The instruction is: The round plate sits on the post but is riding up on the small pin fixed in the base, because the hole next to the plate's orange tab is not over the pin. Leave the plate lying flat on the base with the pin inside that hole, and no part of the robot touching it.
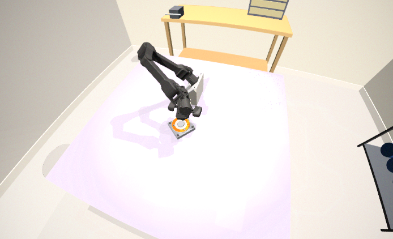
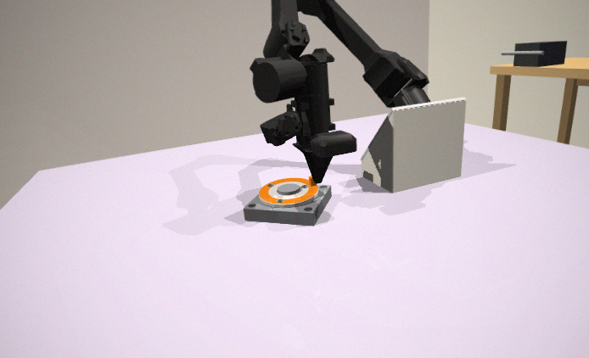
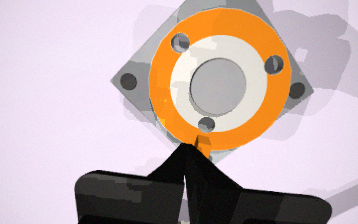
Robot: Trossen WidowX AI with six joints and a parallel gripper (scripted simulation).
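Right now my gripper tip is 50 mm short of the dark grey square base, 20 mm to the left of it and 20 mm above it.
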